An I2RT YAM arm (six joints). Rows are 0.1 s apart.
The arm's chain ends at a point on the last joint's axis. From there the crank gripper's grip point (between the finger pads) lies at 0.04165 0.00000 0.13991 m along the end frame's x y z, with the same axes.
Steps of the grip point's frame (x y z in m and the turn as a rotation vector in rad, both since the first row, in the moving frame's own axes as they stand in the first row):
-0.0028 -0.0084 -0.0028 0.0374 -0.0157 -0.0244
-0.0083 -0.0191 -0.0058 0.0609 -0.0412 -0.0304
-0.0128 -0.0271 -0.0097 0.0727 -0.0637 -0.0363
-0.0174 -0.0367 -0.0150 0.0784 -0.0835 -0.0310
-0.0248 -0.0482 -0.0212 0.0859 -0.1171 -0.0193
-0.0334 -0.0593 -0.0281 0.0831 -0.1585 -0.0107
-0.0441 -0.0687 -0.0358 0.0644 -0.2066 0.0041
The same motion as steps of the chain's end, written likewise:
-0.0005 -0.0022 -0.0033 0.0374 -0.0157 -0.0244
-0.0024 -0.0094 -0.0071 0.0609 -0.0412 -0.0304
-0.0036 -0.0155 -0.0116 0.0727 -0.0637 -0.0363
-0.0054 -0.0245 -0.0175 0.0784 -0.0835 -0.0310
-0.0081 -0.0354 -0.0246 0.0859 -0.1171 -0.0193
-0.0108 -0.0471 -0.0324 0.0831 -0.1585 -0.0107
-0.0146 -0.0596 -0.0411 0.0644 -0.2066 0.0041

